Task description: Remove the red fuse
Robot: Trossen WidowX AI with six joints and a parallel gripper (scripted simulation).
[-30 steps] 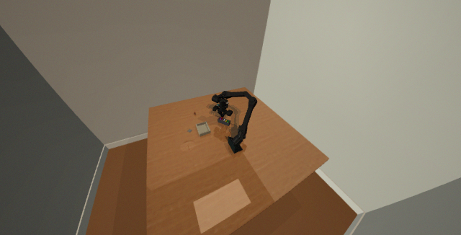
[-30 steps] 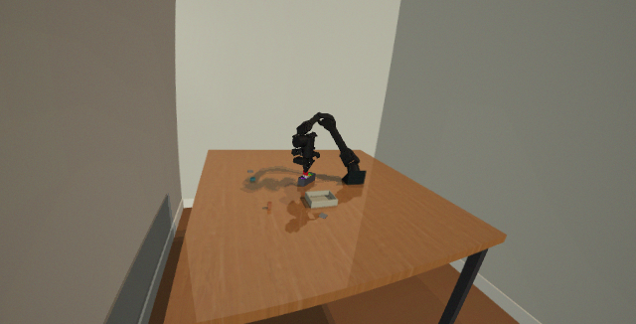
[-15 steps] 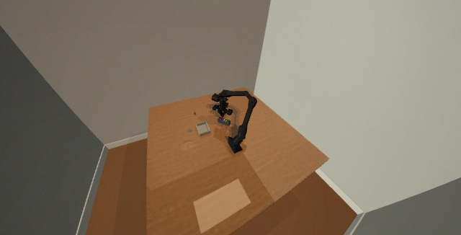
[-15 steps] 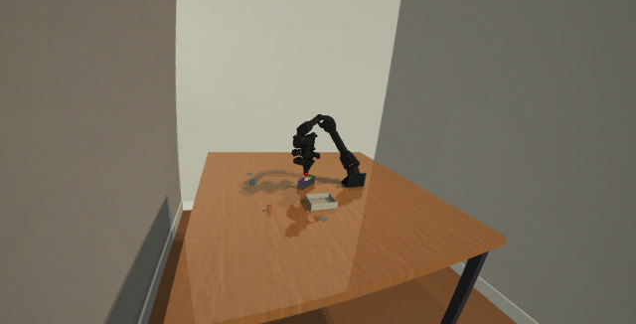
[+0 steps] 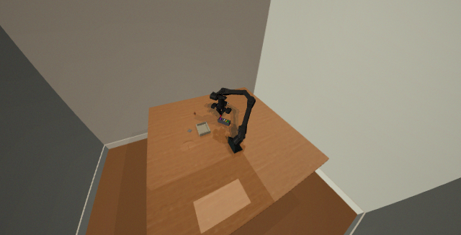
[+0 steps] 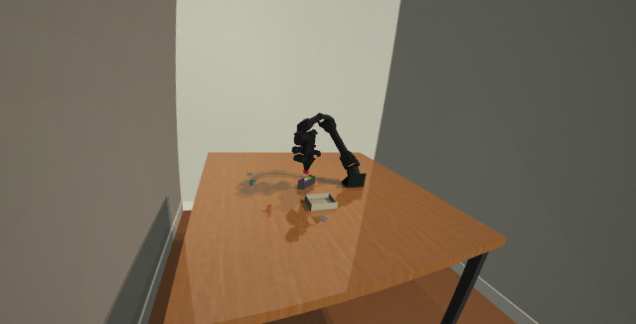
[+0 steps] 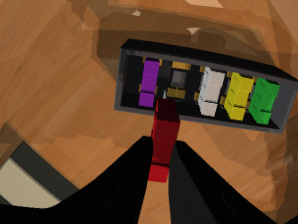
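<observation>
The tray is 40 mm behind my gripper tip, 190 mm to the left of it and 90 mm below it. The rest, counted from my gripper tip: white fuse: 20 mm behind, 30 mm to the right, 70 mm below; red fuse: 10 mm below; purple fuse: 10 mm ahead, 70 mm below.
</observation>
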